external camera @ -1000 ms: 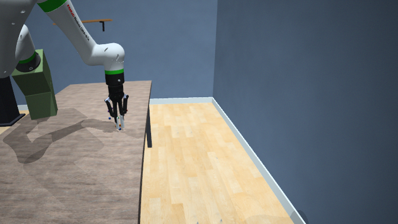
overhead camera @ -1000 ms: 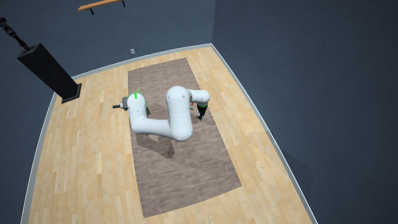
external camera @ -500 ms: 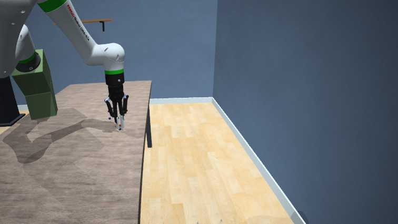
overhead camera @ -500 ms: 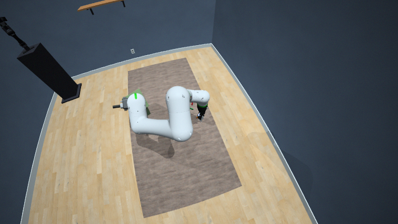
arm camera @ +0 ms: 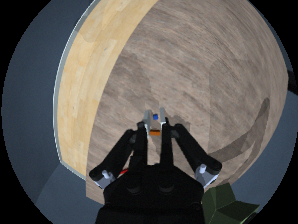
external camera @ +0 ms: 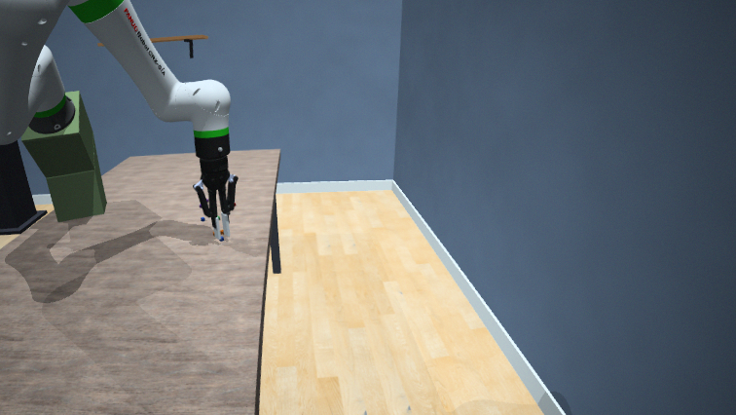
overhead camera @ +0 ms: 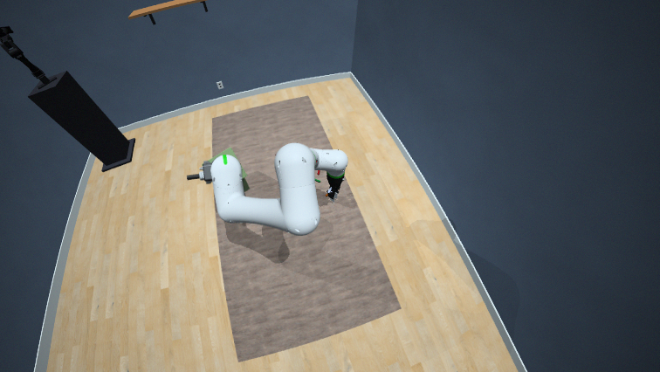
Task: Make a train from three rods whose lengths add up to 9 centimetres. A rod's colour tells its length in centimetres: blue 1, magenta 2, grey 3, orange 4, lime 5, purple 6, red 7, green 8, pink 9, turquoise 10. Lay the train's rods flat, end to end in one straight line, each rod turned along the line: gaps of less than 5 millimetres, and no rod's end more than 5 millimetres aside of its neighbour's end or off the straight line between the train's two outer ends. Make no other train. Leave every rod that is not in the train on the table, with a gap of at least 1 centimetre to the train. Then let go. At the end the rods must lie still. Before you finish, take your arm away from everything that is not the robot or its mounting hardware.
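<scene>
Now: the green rod 60 mm behind my hand, 180 mm to the left of it and 50 mm below it. From my hand the other things lie so: red rod (10 mm behind, 240 mm to the left, 50 mm below); then purple rod (100 mm behind, 300 mm to the left, 50 mm below); then orange rod (20 mm behind, 50 mm to the left, 50 mm below).
</scene>
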